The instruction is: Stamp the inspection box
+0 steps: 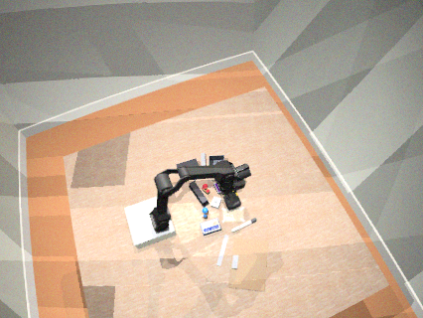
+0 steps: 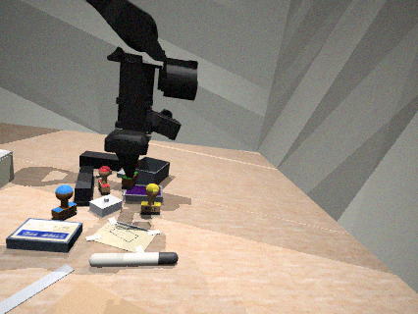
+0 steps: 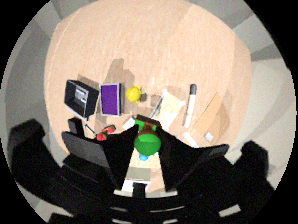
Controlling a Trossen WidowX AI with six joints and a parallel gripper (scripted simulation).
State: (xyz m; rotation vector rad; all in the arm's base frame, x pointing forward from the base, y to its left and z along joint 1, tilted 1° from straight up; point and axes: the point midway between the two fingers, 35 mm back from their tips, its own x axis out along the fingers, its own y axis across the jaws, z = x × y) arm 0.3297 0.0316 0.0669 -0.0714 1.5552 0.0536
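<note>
The purple ink pad is 10 mm ahead of my gripper tip, 110 mm to the left of it and 90 mm below it. The rest, counted from my gripper tip: green-knobbed stamp: right at my gripper tip; card: 10 mm ahead, 50 mm to the right, 100 mm below; yellow-knobbed stamp: 40 mm ahead, 30 mm to the left, 80 mm below.
</note>
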